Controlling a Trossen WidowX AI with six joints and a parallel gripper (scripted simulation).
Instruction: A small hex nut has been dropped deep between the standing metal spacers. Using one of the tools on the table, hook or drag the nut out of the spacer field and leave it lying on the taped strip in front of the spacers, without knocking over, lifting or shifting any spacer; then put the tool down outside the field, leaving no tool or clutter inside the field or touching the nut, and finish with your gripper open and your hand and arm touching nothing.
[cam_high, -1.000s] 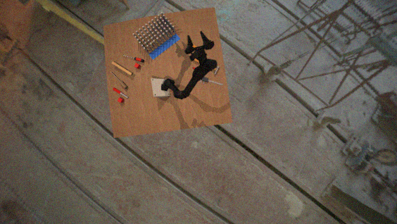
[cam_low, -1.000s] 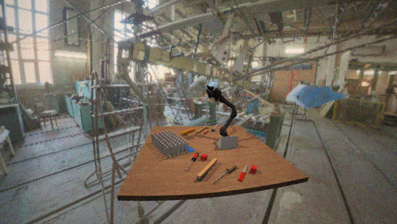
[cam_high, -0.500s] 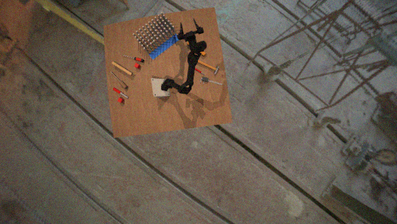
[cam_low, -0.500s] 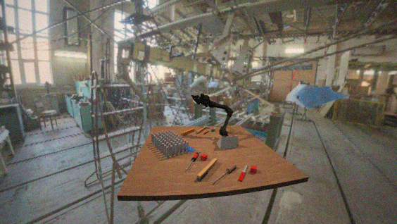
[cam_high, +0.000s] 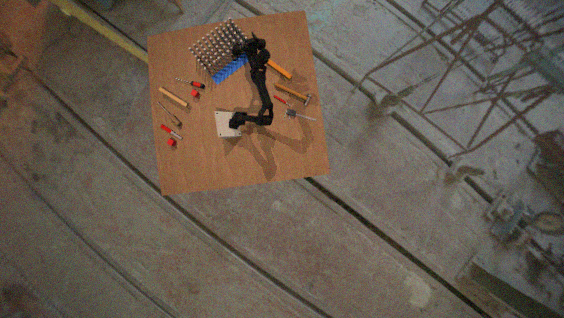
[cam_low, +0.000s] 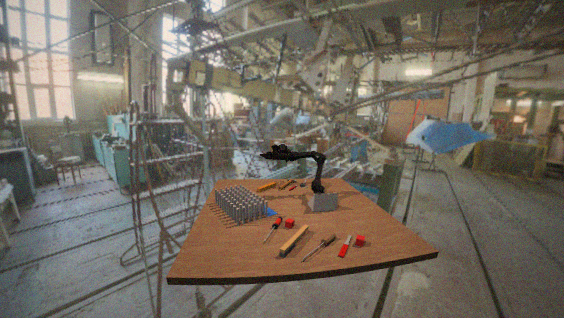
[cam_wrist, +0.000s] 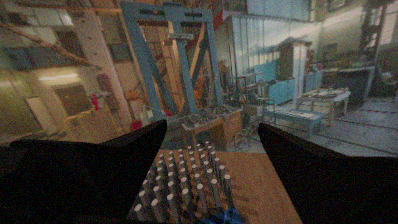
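Right now my gripper tip is 32 cm past the thin hook tool, 68 cm to the right of it and 33 cm above it. Round my gripper tip: blue taped strip: 1 cm ahead, 15 cm to the left, 34 cm below; orange bar: 4 cm behind, 19 cm to the right, 33 cm below.
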